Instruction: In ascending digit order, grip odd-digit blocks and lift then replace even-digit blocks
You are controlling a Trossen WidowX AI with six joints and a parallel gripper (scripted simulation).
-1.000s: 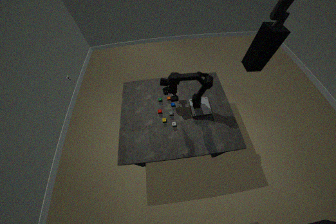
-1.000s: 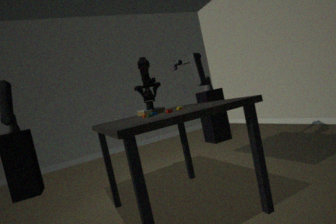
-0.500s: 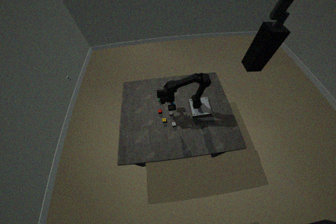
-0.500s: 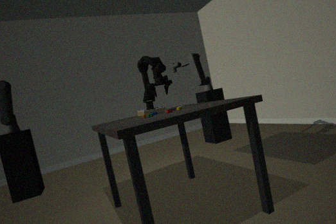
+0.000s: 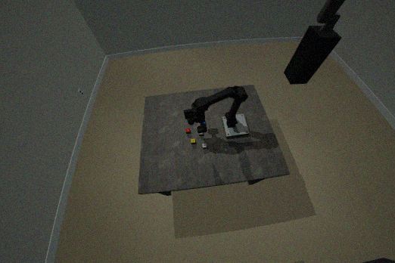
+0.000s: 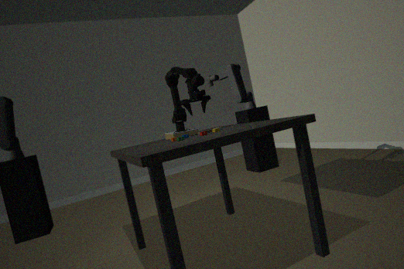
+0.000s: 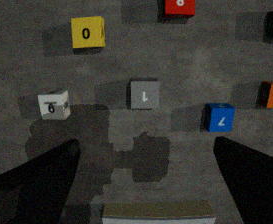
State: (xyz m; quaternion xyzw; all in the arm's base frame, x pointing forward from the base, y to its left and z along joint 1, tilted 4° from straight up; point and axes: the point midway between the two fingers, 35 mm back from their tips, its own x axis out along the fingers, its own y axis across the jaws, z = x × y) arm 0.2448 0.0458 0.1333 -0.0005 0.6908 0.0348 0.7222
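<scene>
Now: gripper tip 70 mm short of the yellow block, 60 mm to the right of it and 110 mm above it. The rest, counted from my gripper tip: red block 110 mm ahead, 30 mm to the right, 110 mm below; blue block 30 mm behind, 100 mm to the right, 110 mm below; grey block 110 mm below.
</scene>
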